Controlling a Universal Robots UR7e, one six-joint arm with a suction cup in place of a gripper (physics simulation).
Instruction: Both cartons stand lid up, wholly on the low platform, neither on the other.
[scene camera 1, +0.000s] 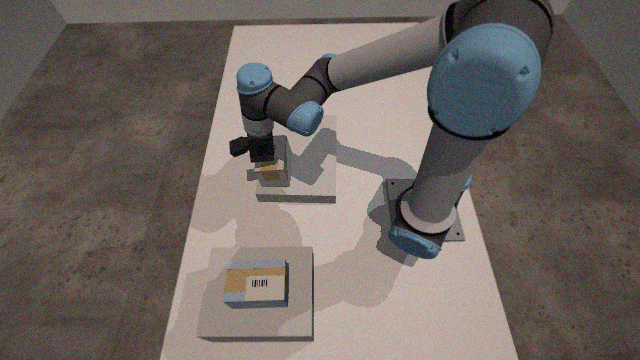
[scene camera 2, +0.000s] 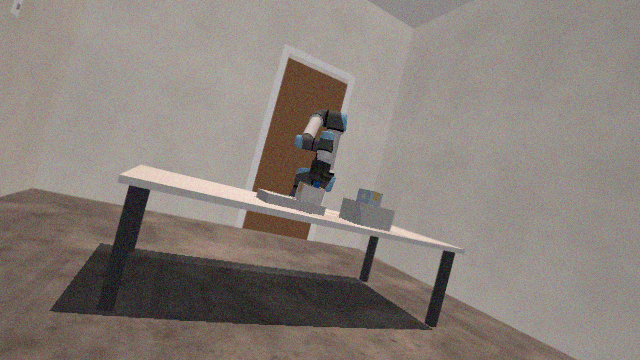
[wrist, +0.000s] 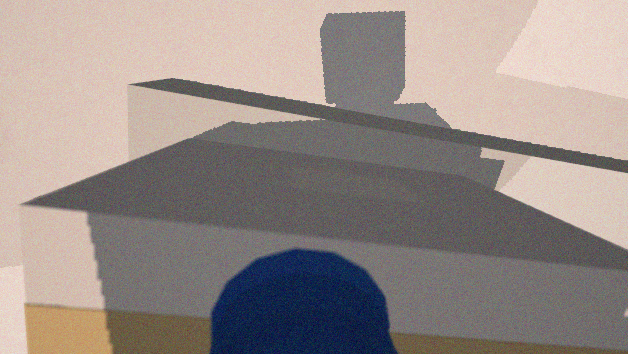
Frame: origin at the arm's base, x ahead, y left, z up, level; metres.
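Where they show: end effector, tool point: (scene camera 2: 315, 189) (wrist: 309, 274).
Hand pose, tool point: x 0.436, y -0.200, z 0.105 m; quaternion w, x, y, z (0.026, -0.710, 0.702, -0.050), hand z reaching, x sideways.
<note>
Things, the pixels of their top centre, and the offset from my tool point. Level surfaces: height alone.
- small carton, middle of its top: (scene camera 1: 271, 151) (scene camera 2: 312, 184) dx -0.032, dy -0.007, dz +0.020 m
- low platform, middle of its top: (wrist: 419, 346) (scene camera 1: 299, 151) (scene camera 2: 291, 197) dx -0.113, dy -0.063, dz -0.074 m
- larger carton, middle of its top: (scene camera 1: 255, 279) (scene camera 2: 370, 191) dx +0.032, dy +0.365, dz +0.075 m
- taller block, middle of its top: (scene camera 1: 257, 288) (scene camera 2: 368, 203) dx +0.040, dy +0.363, dz -0.002 m
- white table, its level: dz -0.122 m
A small carton (scene camera 1: 271, 173) (scene camera 2: 311, 194) (wrist: 435, 288) with a tan band stands on the low platform (scene camera 1: 318, 178) (scene camera 2: 272, 196) near its left edge. My suction cup (scene camera 1: 263, 160) (scene camera 2: 316, 184) (wrist: 300, 302) sits straight down on the carton's lid, with the arm's wrist right above it. The cup covers most of the lid in the wrist view. A larger carton (scene camera 1: 256, 283) (scene camera 2: 369, 196) with a barcode label on top lies lid up on the taller block (scene camera 1: 297, 314) (scene camera 2: 365, 214) at the front of the table.
The arm's base (scene camera 1: 426, 214) is bolted to the white table (scene camera 1: 390, 303) (scene camera 2: 193, 186) on the right. The forearm reaches across above the low platform's back. A brown door (scene camera 2: 297, 107) is in the wall behind.
</note>
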